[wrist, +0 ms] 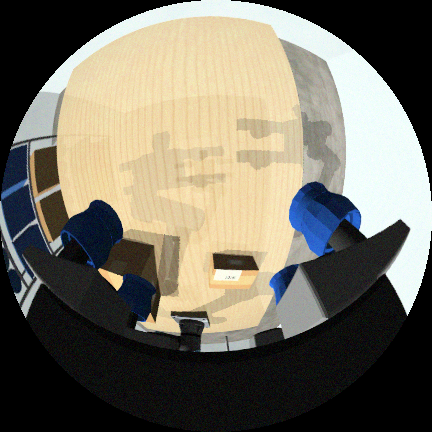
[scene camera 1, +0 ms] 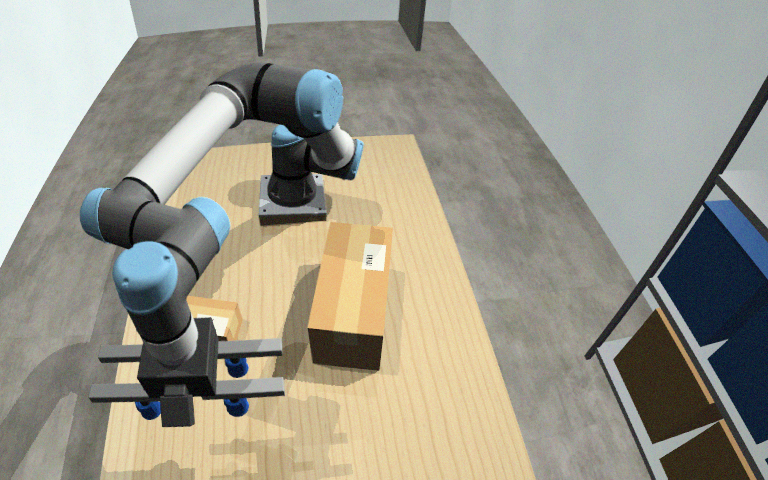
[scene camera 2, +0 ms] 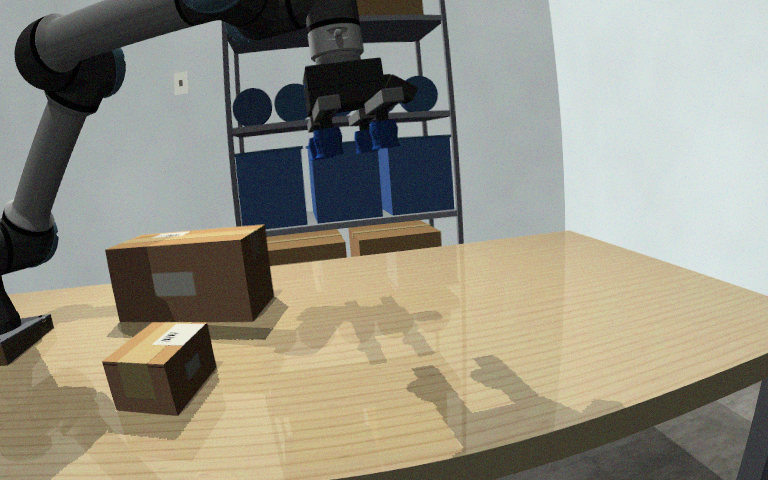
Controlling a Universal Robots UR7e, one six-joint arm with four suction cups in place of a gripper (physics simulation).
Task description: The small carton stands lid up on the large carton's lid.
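Frame: origin at the arm's base, x ahead, y left, z up, level; millimetres.
Seen in the pictures: hand, its tool point: (wrist: 206,261) (scene camera 2: 351,153); arm's base, origin of its link: (wrist: 191,322) (scene camera 1: 291,191).
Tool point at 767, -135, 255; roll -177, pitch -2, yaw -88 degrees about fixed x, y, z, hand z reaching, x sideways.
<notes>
Offsets run from my tool point to a thing's top centre, as dx, dy, dz. Level surfaces: height alone.
The small carton @(-295, -73, -215) (scene camera 1: 223,310) (scene camera 2: 138,384) (wrist: 233,271) stands on the table, lid up, with a white label on its lid. In the scene camera 1 view the gripper partly hides it. The large carton @(-330, +288, -133) (scene camera 1: 351,288) (scene camera 2: 215,283) (wrist: 145,262) stands apart from it on the table, lid up, its lid bare of any carton. In the wrist view the cups partly hide the large carton. My gripper (scene camera 1: 192,390) (scene camera 2: 355,138) (wrist: 207,250) hangs high above the table with blue cups pointing down. It is open; no carton is on the cups.
The wooden table @(dz -288) (scene camera 1: 430,396) (scene camera 2: 538,316) (wrist: 200,65) carries both cartons and the arm's base (scene camera 1: 291,212). A shelf rack (scene camera 1: 683,227) (scene camera 2: 459,229) with blue bins and brown cartons stands beyond the table. Arm shadows fall across the table.
</notes>
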